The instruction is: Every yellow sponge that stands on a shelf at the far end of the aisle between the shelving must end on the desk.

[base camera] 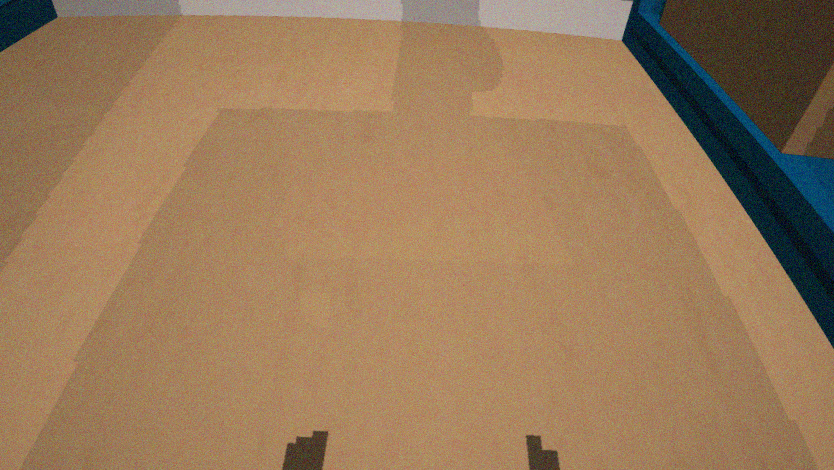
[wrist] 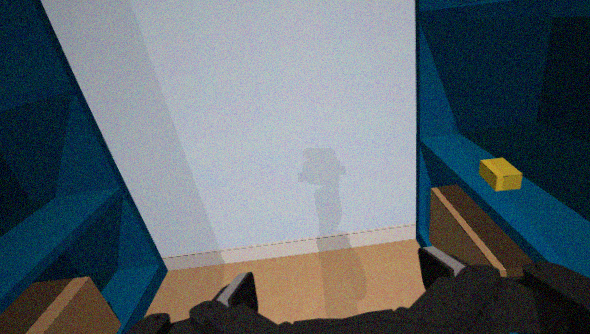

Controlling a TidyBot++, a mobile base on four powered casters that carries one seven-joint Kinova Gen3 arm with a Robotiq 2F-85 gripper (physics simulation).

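Frame: origin at the arm's base, x ahead, y left, z up, level; millimetres.
Where they show: gripper, fingertip midpoint: (wrist: pixel 336 279).
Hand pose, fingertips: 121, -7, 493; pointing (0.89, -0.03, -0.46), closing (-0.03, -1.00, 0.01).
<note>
Things, the pixels of their top centre, and the offset from my fingertips, as dx, dy, dz. "pt": a spot on its surface instead. Level surfaces: height alone.
- yellow sponge at its top centre: (wrist: pixel 500 166) +579, -512, -311
- blue shelf board at its surface level: dz -356
- sponge's board at a spot on its surface: (wrist: pixel 480 230) pt +599, -493, -543
- wooden floor at its surface level: dz -889
A yellow sponge (wrist: pixel 501 175) stands on a blue shelf board (wrist: pixel 537 225) of the right-hand shelving, at the right of the wrist view. My gripper (wrist: pixel 336 279) is open, with its fingers wide apart and no object between them. It points down the aisle toward the end wall, and the sponge is beyond and to the right of the right finger, not touching it. The desk does not show in either view. The sponge does not show in the base camera view.
Blue shelving stands on the left (wrist: pixel 60 212) and on the right (base camera: pixel 729 157) of the aisle. Brown boxes sit low in the left shelving (wrist: pixel 87 305) and under the sponge's board (wrist: pixel 480 230). A pale wall (wrist: pixel 280 100) (base camera: pixel 291 8) closes the aisle. Shadows fall on the wooden floor (base camera: pixel 408 204).
</note>
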